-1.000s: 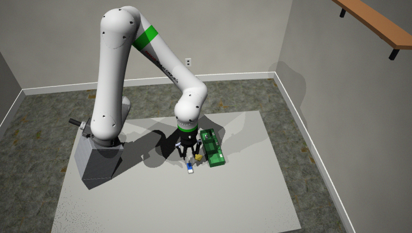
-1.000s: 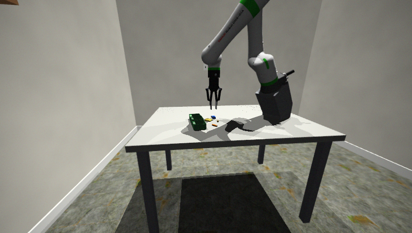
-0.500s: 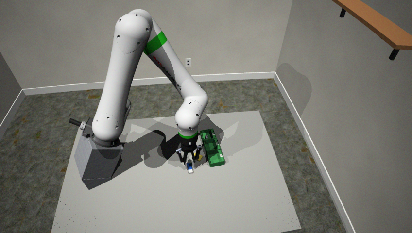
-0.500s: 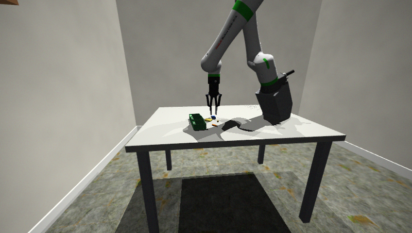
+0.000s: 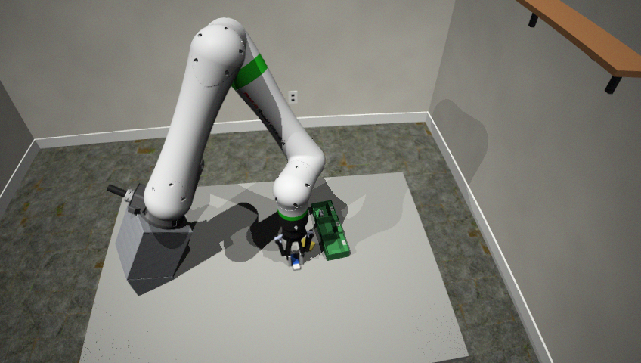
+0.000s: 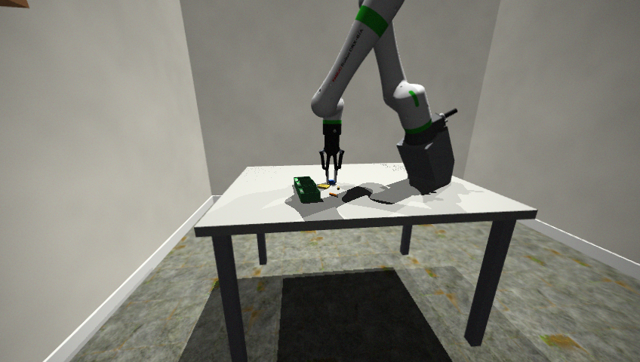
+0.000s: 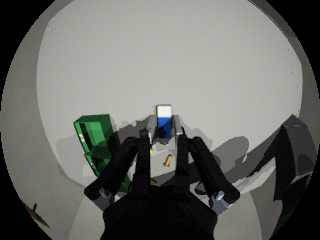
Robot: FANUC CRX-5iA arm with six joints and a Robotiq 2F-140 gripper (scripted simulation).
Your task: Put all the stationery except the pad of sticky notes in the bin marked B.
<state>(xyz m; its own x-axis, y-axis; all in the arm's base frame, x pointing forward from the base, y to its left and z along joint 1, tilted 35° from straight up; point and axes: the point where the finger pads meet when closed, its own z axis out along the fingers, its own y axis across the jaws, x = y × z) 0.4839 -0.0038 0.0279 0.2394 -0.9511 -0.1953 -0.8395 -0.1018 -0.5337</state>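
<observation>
The white eraser is 30 mm below my hand and 10 mm to the right of it. Also, from my hand: sticky notes 80 mm to the left, 40 mm ahead, 30 mm below; then grey-white object 230 mm to the left, 80 mm ahead, 20 mm below; then tan piece 100 mm to the left, 40 mm behind, 30 mm below.
</observation>
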